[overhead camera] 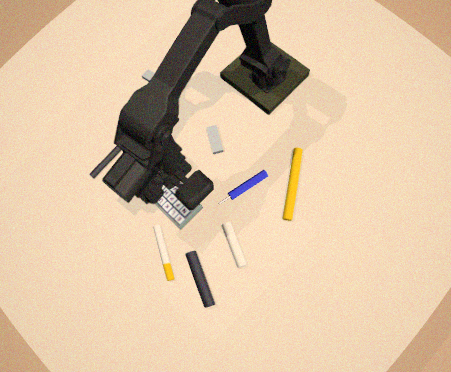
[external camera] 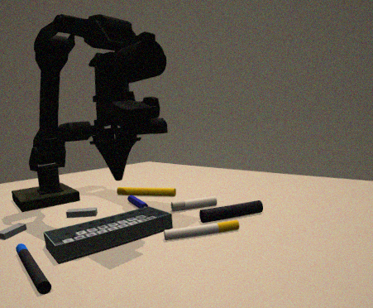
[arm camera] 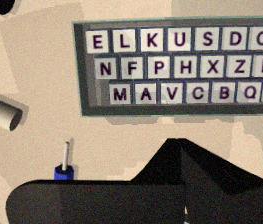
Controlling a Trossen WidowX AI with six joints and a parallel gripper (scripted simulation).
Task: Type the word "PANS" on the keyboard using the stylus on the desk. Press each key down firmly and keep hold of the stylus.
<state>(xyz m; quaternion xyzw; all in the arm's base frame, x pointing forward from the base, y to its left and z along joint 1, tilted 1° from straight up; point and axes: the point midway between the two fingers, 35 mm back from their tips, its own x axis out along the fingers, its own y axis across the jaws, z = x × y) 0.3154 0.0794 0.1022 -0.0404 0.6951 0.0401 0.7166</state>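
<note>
My gripper tip is 8 cm past the stylus, 8 cm to the right of it and 8 cm above it. Also, from my gripper tip: white rod (1 cm behind, 17 cm to the left, 8 cm below); white-and-yellow marker (12 cm ahead, 10 cm to the left, 8 cm below); stylus tip (5 cm behind, 8 cm to the left, 8 cm below).
</note>
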